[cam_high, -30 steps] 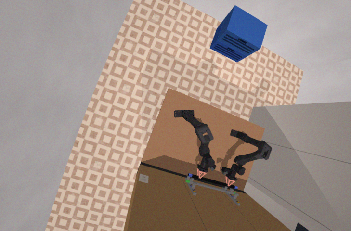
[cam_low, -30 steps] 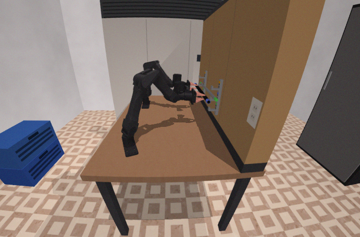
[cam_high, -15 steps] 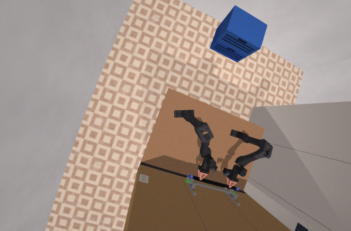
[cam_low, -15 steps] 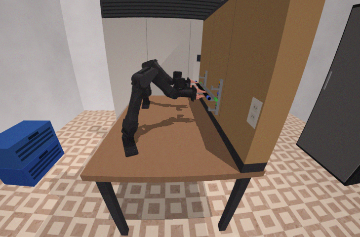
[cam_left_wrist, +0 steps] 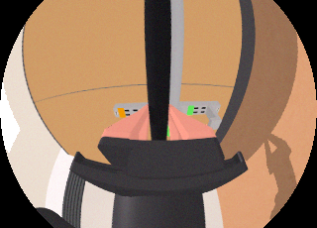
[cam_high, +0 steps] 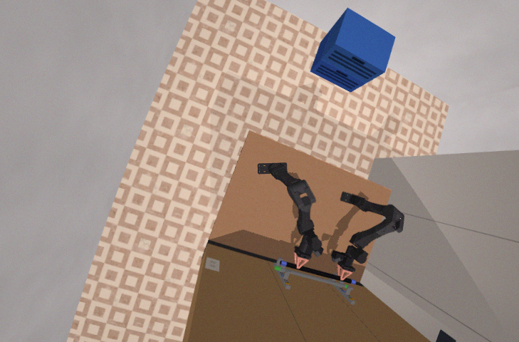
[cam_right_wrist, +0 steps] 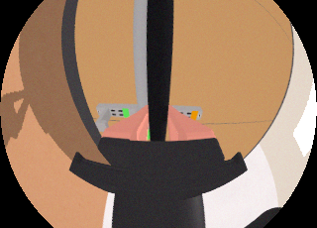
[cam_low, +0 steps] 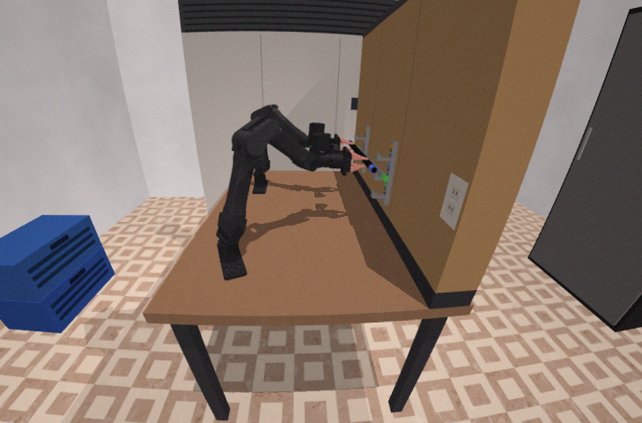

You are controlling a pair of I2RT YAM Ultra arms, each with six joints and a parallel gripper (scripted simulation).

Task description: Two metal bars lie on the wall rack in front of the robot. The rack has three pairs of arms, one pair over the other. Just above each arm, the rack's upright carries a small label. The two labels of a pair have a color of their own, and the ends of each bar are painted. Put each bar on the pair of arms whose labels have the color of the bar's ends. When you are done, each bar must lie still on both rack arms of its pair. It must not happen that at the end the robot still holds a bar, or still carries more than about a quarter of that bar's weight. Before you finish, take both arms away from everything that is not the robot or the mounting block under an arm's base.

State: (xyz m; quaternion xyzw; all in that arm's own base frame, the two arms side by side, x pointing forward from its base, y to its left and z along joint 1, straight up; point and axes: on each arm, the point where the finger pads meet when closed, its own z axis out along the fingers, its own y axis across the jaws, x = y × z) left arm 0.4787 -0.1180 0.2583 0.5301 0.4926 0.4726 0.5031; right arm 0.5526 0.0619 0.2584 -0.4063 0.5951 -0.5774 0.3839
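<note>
Now: right hand 15 cm to the right of the black bar and 1 cm short of it. From my right hand the other things lie so: brown wall panel (17 cm above, 16 cm ahead, 10 cm to the left); black baseboard (23 cm below, 10 cm to the left, 9 cm ahead).
My left gripper is now 15 cm to the left of the black bar and 1 cm short of it. From my left hand the other things lie so: brown wall panel (20 cm to the right, 17 cm above, 16 cm ahead); black baseboard (23 cm below, 20 cm to the right, 9 cm ahead).
</note>
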